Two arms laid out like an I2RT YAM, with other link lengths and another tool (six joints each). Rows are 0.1 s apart.
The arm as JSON. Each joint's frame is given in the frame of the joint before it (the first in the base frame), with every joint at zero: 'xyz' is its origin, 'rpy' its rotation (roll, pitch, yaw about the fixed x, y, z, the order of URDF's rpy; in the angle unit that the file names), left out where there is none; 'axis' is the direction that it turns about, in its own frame. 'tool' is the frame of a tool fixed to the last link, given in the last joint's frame.
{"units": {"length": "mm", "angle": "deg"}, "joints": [
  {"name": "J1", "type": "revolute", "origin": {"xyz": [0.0, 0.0, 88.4]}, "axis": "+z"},
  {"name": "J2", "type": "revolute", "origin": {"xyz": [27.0, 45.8, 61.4]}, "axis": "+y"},
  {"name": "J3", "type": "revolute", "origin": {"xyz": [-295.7, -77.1, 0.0]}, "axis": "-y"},
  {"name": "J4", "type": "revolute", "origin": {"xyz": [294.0, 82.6, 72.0]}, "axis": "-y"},
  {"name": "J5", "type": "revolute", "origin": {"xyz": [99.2, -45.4, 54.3]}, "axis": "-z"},
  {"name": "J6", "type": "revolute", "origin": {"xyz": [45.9, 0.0, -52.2]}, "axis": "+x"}
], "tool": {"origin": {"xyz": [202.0, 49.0, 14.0], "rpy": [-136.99, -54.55, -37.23]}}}
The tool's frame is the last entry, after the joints.
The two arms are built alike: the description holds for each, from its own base.
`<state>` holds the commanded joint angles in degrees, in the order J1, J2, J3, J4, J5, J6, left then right.
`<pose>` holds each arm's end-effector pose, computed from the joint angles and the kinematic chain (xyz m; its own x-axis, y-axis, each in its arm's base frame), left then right.
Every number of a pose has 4 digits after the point.
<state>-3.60 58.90 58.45 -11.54 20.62 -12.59 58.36 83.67 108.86 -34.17 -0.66 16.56</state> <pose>0.5083 -0.0658 0.4051 0.5260 -0.3507 0.7748 -0.4341 -0.8941 -0.1100 0.2585 0.5181 0.6090 0.7779 0.1889 0.5994 0.6055 -0.4803 -0.6345</pose>
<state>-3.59 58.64 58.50 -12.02 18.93 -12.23 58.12 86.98 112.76 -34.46 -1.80 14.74</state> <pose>0.5081 -0.0583 0.4051 0.5358 -0.3452 0.7706 -0.4091 -0.9045 -0.1207 0.2632 0.5320 0.6134 0.7572 0.2105 0.6183 0.6322 -0.4739 -0.6130</pose>
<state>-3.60 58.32 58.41 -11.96 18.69 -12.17 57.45 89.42 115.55 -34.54 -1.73 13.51</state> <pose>0.5069 -0.0573 0.4072 0.5328 -0.3444 0.7730 -0.4051 -0.9058 -0.1243 0.2753 0.5386 0.6159 0.7462 0.2075 0.6326 0.6402 -0.4842 -0.5963</pose>
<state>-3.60 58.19 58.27 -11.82 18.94 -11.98 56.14 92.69 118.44 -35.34 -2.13 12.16</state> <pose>0.5064 -0.0584 0.4078 0.5284 -0.3485 0.7742 -0.4091 -0.9035 -0.1275 0.2951 0.5476 0.6060 0.7439 0.2165 0.6323 0.6387 -0.5089 -0.5771</pose>
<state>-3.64 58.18 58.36 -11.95 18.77 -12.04 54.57 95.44 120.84 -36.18 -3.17 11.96</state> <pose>0.5063 -0.0580 0.4080 0.5300 -0.3470 0.7738 -0.4070 -0.9046 -0.1269 0.3142 0.5530 0.5964 0.7531 0.2205 0.6199 0.6274 -0.5244 -0.5756</pose>
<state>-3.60 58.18 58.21 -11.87 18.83 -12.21 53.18 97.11 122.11 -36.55 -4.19 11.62</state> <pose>0.5063 -0.0579 0.4067 0.5319 -0.3447 0.7735 -0.4071 -0.9050 -0.1234 0.3288 0.5545 0.5892 0.7579 0.2236 0.6129 0.6211 -0.5348 -0.5729</pose>
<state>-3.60 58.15 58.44 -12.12 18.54 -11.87 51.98 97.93 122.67 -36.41 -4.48 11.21</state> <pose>0.5062 -0.0566 0.4082 0.5313 -0.3476 0.7726 -0.4033 -0.9058 -0.1302 0.3421 0.5519 0.5866 0.7587 0.2156 0.6147 0.6154 -0.5466 -0.5679</pose>
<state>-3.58 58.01 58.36 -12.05 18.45 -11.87 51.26 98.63 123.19 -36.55 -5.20 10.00</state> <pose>0.5057 -0.0560 0.4089 0.5301 -0.3467 0.7738 -0.4013 -0.9065 -0.1312 0.3480 0.5520 0.5827 0.7506 0.2274 0.6204 0.6242 -0.5520 -0.5529</pose>
